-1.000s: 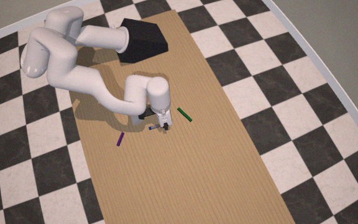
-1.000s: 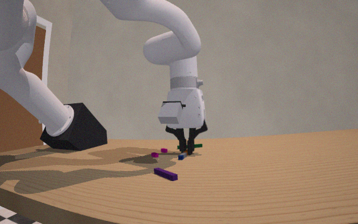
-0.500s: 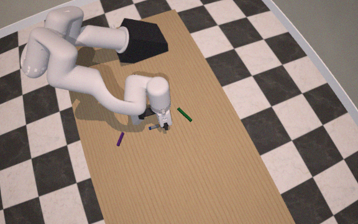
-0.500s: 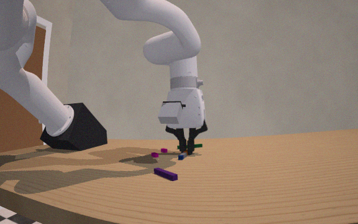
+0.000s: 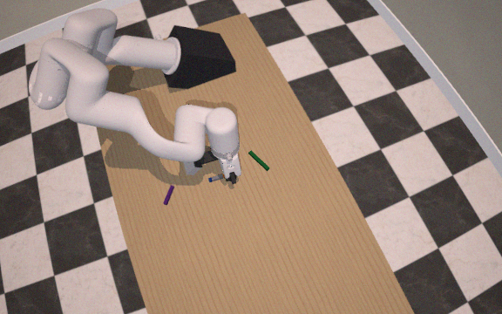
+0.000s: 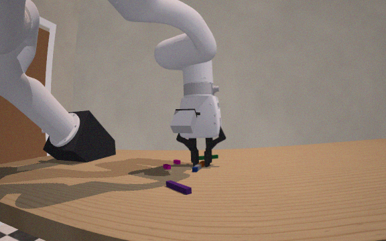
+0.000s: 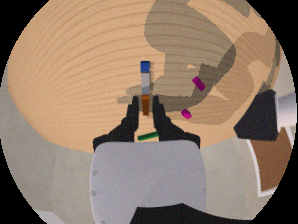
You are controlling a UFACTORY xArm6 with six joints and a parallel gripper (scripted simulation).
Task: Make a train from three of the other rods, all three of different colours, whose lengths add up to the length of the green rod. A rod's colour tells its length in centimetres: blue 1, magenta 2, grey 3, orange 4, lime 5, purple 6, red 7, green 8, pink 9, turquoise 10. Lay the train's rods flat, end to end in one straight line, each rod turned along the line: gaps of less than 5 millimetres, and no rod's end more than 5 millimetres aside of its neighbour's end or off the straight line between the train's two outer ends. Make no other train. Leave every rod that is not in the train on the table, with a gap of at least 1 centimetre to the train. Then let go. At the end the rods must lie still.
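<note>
Now: hand 20 mm above the orange rod. Also, from my hand: blue rod 10 mm behind, 60 mm to the right, 20 mm below; grey rod 10 mm behind, 40 mm to the right, 20 mm below; green rod 100 mm to the left, 20 mm below.
</note>
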